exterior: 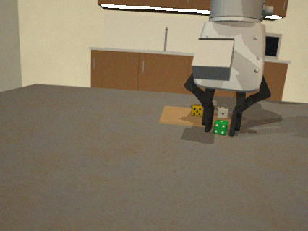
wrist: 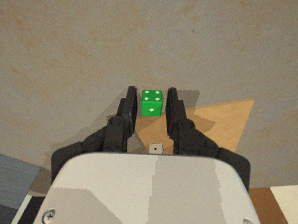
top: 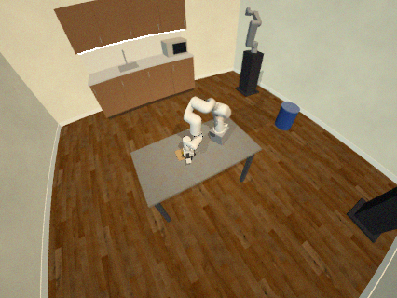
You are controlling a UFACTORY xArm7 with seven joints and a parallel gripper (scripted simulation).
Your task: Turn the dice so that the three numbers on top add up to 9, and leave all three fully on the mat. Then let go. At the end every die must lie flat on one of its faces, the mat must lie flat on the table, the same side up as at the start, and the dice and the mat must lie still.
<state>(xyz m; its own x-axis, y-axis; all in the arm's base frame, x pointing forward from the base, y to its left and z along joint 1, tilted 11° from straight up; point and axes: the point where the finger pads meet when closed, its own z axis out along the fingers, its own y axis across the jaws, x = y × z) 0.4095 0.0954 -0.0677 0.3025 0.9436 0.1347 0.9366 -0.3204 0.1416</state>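
My gripper is now 10 mm above the green die. The rest, counted from my hand: tan mat (30 mm ahead, 100 mm to the right, 20 mm below); white die (20 mm behind, 100 mm to the right, 10 mm below); yellow die (30 mm ahead, 100 mm to the right, 10 mm below).
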